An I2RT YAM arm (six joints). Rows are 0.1 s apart.
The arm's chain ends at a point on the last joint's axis. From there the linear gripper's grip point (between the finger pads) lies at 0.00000 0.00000 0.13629 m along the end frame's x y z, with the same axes.
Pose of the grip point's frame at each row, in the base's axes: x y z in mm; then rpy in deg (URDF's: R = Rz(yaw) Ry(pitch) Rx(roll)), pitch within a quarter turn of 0, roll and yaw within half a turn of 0:
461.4 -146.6 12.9 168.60 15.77 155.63
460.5 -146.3 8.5 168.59 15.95 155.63
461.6 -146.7 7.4 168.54 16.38 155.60
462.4 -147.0 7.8 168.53 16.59 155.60
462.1 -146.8 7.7 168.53 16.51 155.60
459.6 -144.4 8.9 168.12 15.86 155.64
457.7 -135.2 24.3 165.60 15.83 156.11
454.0 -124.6 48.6 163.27 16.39 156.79
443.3 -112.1 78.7 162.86 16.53 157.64
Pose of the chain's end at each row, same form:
417.2 -156.2 141.5 168.60 15.77 155.63
415.9 -155.7 137.0 168.59 15.95 155.63
416.1 -155.8 135.6 168.54 16.38 155.60
416.5 -155.9 135.8 168.53 16.59 155.60
416.3 -155.8 135.8 168.53 16.51 155.60
414.8 -154.9 137.2 168.12 15.86 155.64
411.0 -151.6 151.3 165.60 15.83 156.11
404.7 -146.1 173.8 163.27 16.39 156.79
393.8 -135.1 203.6 162.86 16.53 157.64

